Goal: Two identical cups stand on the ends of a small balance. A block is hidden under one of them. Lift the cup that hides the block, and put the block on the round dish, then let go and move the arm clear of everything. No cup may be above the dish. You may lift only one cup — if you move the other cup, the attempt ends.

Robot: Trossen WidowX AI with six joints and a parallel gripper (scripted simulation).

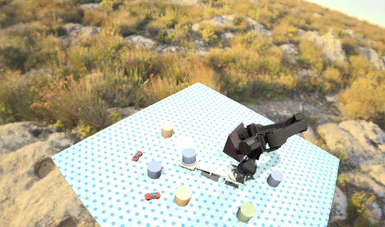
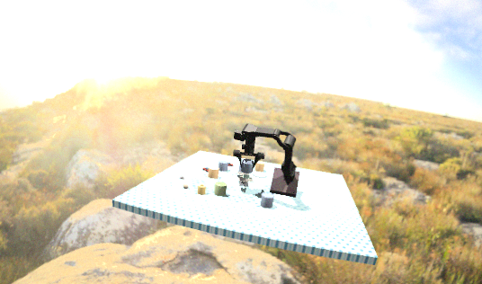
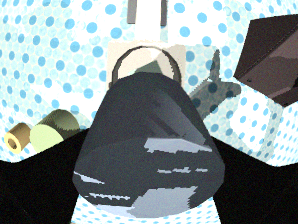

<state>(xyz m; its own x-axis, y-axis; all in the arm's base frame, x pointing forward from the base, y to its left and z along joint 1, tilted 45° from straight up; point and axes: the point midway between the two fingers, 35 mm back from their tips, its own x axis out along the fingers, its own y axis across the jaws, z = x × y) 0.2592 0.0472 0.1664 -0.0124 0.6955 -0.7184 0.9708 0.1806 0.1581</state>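
Now: the green block 70 mm below my gripper tip and 20 mm to the right of it. From my gripper tip the other things lie so: grey cup 290 mm to the right, 100 mm below, 70 mm ahead; then pale round dish 390 mm to the right, 150 mm below, 40 mm behind; then balance beam 140 mm to the right, 120 mm below, 40 mm ahead.
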